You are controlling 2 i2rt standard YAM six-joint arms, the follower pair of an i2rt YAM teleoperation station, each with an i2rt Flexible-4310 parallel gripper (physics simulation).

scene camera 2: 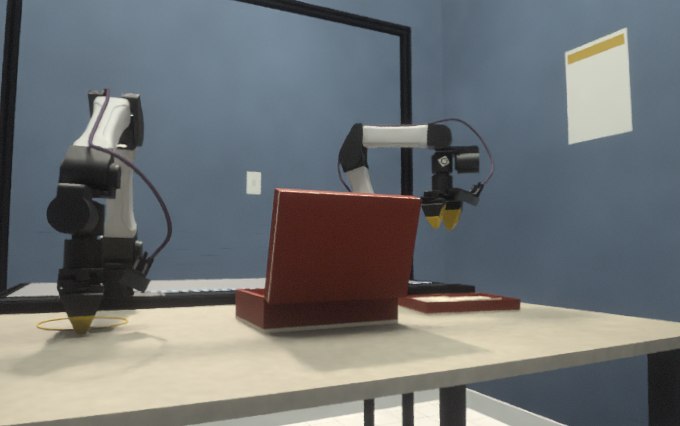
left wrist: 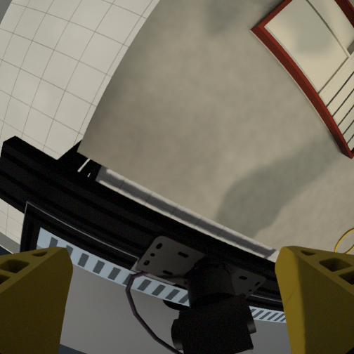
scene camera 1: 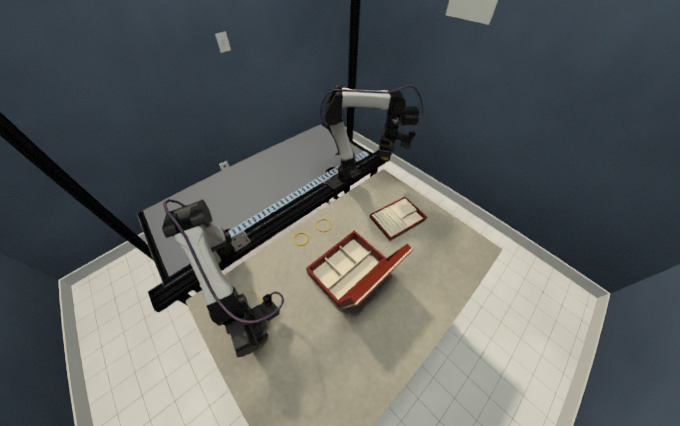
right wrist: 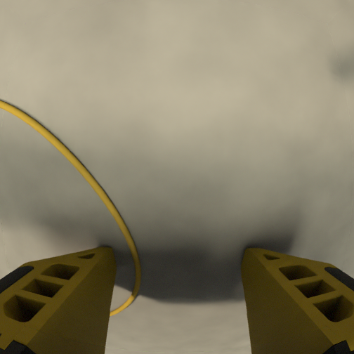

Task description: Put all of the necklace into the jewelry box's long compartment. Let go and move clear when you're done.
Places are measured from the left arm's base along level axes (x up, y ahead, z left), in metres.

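Where they show: left gripper, fingertip midpoint: (scene camera 2: pixel 442 229) (scene camera 1: pixel 386 153); right gripper, fingertip midpoint: (scene camera 2: pixel 81 331) (scene camera 1: pixel 256 331); left arm's base, link origin: (scene camera 1: pixel 343 178); right arm's base, link origin: (scene camera 2: pixel 118 298) (scene camera 1: pixel 226 251).
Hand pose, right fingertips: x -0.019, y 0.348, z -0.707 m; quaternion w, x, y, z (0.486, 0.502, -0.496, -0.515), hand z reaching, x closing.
Things, the pixels of their top centre, and the offset from my right fingertips. "pt": a spot on its surface instead.
- thin yellow loop, surface spot: (scene camera 2: pixel 126 320) pt dz +0.069, dx +0.001, dy -0.091 m
- red-rimmed tray, top centre: (scene camera 2: pixel 456 297) (scene camera 1: pixel 398 215) dz +0.727, dx +0.025, dy +0.002 m
The necklace, a thin yellow loop (scene camera 2: pixel 126 320) (right wrist: pixel 102 195), lies on the table; a bit of its arc also shows in scene camera 1 (scene camera 1: pixel 249 293), partly behind the right arm. My right gripper (scene camera 2: pixel 82 331) (right wrist: pixel 178 259) is open and low at the table. One side of the loop passes between its fingers, nearer the finger at the left of its wrist view. My left gripper (scene camera 1: pixel 385 156) (scene camera 2: pixel 442 225) (left wrist: pixel 173 262) is open, empty and high up. The red jewelry box (scene camera 1: pixel 322 289) (scene camera 2: pixel 326 315) has its lid (scene camera 1: pixel 376 280) (scene camera 2: pixel 346 245) raised. Its long compartment (scene camera 1: pixel 354 277) runs along the lid and looks empty.
Two small yellow rings (scene camera 1: pixel 294 239) (scene camera 1: pixel 316 225) lie between the box and the arms' rail. A red-rimmed tray (scene camera 1: pixel 378 228) (scene camera 2: pixel 466 305) (left wrist: pixel 310 92) with slots lies right of the box. The raised lid stands tall on the box's side away from the rail.
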